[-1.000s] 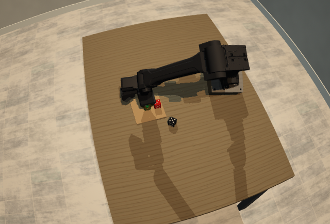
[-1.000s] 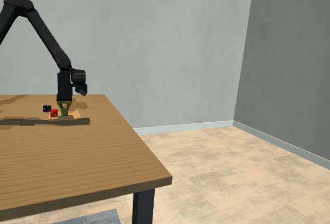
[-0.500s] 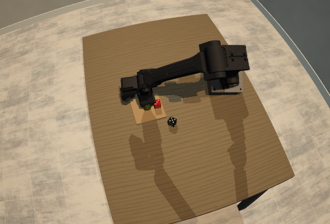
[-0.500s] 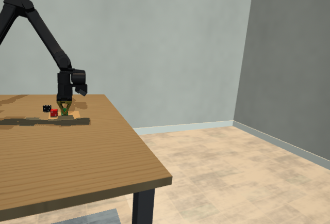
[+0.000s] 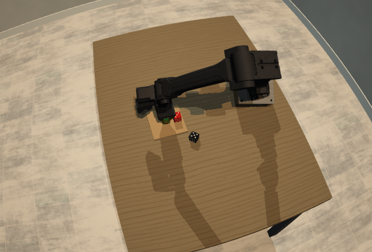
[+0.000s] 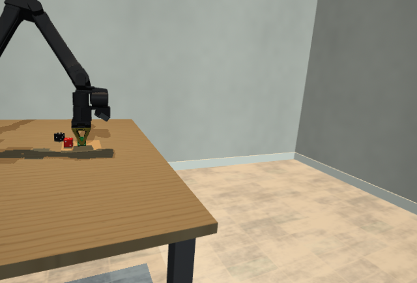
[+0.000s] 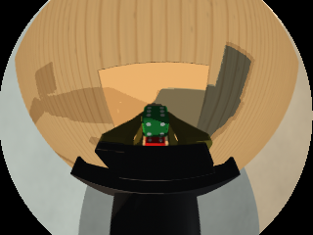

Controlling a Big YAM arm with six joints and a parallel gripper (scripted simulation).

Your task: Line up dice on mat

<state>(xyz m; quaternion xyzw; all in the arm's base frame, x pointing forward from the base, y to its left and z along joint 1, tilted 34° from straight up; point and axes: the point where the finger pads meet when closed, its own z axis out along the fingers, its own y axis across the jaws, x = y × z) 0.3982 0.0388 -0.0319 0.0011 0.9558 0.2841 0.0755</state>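
Now: the green die right at my hand. Round my hand: black die (110 mm to the left, 90 mm behind); then tan mat (20 mm below); then red die (50 mm behind).
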